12 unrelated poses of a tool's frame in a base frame.
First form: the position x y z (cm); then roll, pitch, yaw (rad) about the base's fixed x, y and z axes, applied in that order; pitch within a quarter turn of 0, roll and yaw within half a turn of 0.
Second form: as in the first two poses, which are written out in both.
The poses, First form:
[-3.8 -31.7 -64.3 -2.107 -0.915 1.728]
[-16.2 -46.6 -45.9 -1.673 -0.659 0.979]
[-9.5 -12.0 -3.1 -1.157 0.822 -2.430]
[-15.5 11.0 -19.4 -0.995 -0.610 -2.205]
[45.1 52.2 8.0 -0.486 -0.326 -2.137]
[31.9 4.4 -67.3 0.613 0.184 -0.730]
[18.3 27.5 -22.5 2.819 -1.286 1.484]
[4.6 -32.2 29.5 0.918 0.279 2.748]
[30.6 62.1 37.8 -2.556 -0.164 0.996]
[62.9 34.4 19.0 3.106 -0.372 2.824]
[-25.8 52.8 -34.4 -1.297 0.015 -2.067]
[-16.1 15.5 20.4 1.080 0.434 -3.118]
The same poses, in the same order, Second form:
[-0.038 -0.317 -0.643 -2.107 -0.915 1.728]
[-0.162 -0.466 -0.459 -1.673 -0.659 0.979]
[-0.095 -0.120 -0.031 -1.157 0.822 -2.430]
[-0.155 0.110 -0.194 -0.995 -0.610 -2.205]
[0.451 0.522 0.080 -0.486 -0.326 -2.137]
[0.319 0.044 -0.673 0.613 0.184 -0.730]
[0.183 0.275 -0.225 2.819 -1.286 1.484]
[0.046 -0.322 0.295 0.918 0.279 2.748]
[0.306 0.621 0.378 -2.556 -0.164 0.996]
[0.629 0.344 0.190 3.106 -0.372 2.824]
[-0.258 0.528 -0.344 -1.297 0.015 -2.067]
[-0.161 0.155 0.204 1.080 0.434 -3.118]

